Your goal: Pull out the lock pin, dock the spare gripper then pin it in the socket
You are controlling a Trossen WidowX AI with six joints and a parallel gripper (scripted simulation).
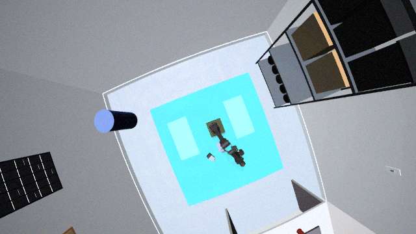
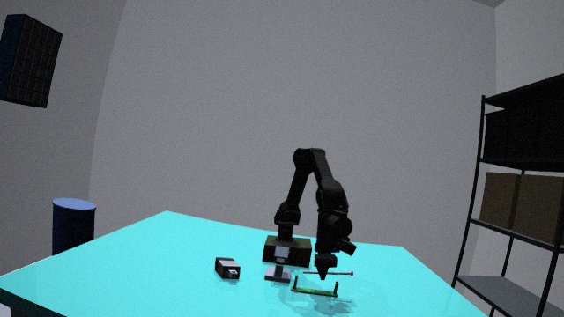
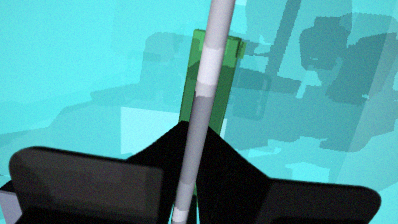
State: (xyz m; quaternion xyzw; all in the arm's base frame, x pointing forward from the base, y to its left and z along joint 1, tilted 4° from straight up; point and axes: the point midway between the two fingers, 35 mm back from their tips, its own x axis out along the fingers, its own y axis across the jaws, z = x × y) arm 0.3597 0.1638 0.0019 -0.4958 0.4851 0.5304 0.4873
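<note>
Now: gripper tip 20 mm to the left of the green stand, 20 mm above it and 10 mm short of it. Round my gripper tip: grey mount 140 mm to the right, 80 mm behind, 10 mm above; spare gripper 280 mm to the right, 20 mm below, 10 mm ahead.
</note>
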